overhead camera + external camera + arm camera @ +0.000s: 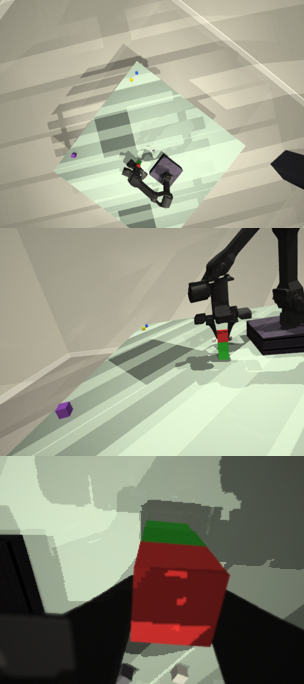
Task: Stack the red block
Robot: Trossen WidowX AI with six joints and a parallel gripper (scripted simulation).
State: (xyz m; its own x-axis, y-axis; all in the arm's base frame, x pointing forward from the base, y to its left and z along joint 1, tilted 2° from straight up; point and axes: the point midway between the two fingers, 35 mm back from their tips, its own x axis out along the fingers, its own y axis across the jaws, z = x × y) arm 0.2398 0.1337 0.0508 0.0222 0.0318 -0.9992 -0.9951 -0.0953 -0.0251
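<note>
Right now the red block is 1 cm above my gripper tip. From my gripper tip the other things lie so: grey piece (2 cm behind, 18 cm to the right, 7 cm below); white piece (5 cm ahead, 16 cm to the right, 7 cm below); purple cube (45 cm ahead, 40 cm to the left, 7 cm below).
</note>
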